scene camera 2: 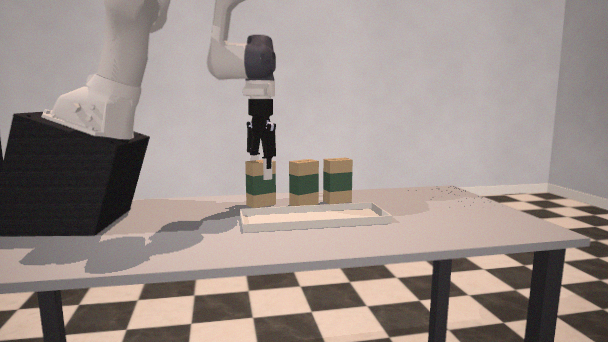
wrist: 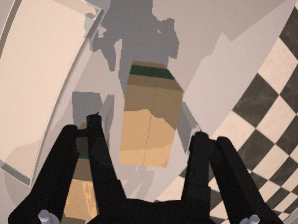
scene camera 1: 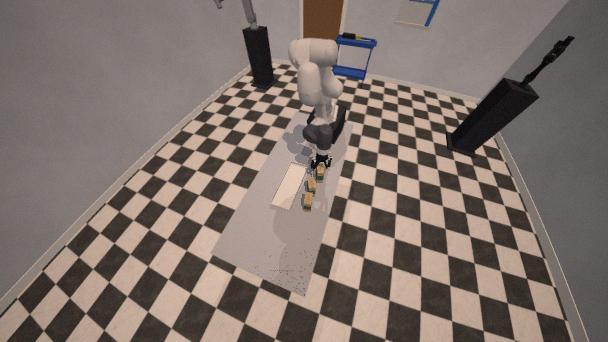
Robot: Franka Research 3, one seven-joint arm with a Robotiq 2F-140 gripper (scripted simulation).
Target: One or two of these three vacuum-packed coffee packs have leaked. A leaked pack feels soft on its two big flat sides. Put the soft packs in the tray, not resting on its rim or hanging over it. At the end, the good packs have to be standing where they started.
A white tray shows in scene camera 2 (350,214), in the wrist view and in scene camera 1. The same spot on the white tray: (wrist: 45,45) is (scene camera 1: 297,173).
